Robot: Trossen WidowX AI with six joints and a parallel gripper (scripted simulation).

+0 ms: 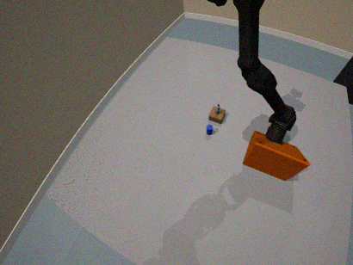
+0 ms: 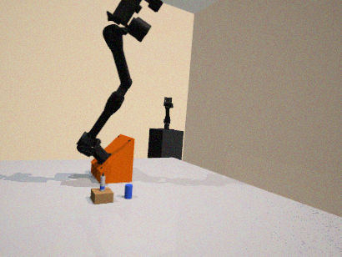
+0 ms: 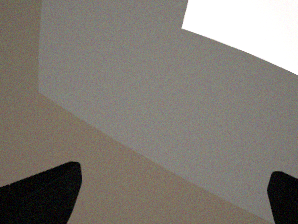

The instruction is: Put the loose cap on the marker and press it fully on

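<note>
Right now the blue cap is 78 cm below my gripper tip and 4 cm behind it. Also, from my gripper tip: holder block: 78 cm below, 10 cm to the right, 5 cm behind.
</note>
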